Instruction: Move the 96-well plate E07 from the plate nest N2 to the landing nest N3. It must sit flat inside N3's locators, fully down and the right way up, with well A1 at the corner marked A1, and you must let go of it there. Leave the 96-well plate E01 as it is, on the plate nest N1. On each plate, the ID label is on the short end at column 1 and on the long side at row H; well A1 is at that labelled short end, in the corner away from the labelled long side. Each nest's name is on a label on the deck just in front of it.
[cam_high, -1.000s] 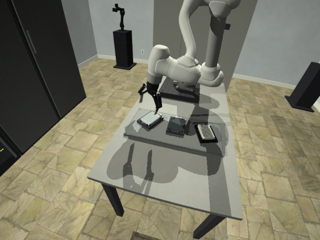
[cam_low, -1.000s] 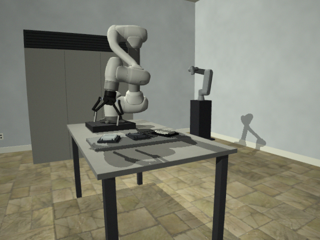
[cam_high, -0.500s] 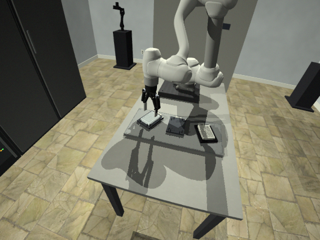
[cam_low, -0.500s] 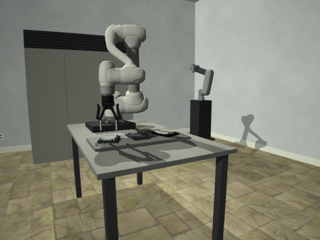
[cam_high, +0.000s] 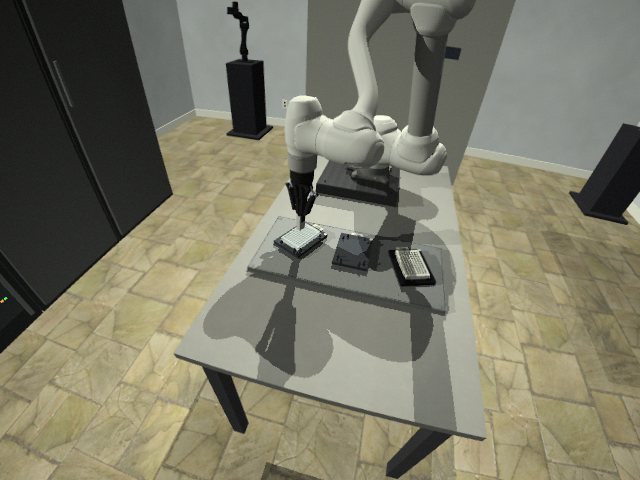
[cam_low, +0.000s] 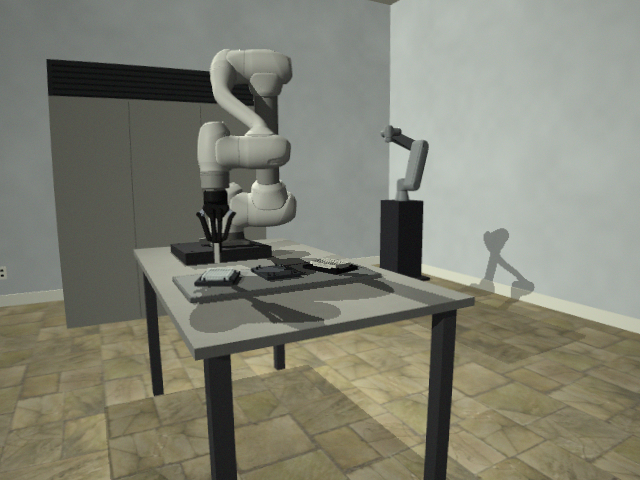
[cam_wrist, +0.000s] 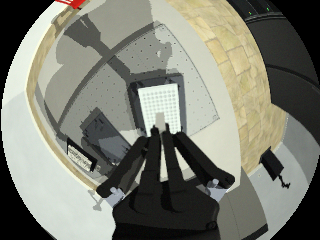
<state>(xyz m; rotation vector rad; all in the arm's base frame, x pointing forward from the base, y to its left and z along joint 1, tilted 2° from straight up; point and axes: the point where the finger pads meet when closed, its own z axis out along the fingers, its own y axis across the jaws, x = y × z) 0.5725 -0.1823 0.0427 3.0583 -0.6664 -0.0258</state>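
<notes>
My hand is 8 cm above the plate nest N2. From my hand the other things lie so: landing nest N3 (20 cm to the left, 8 cm below).
</notes>
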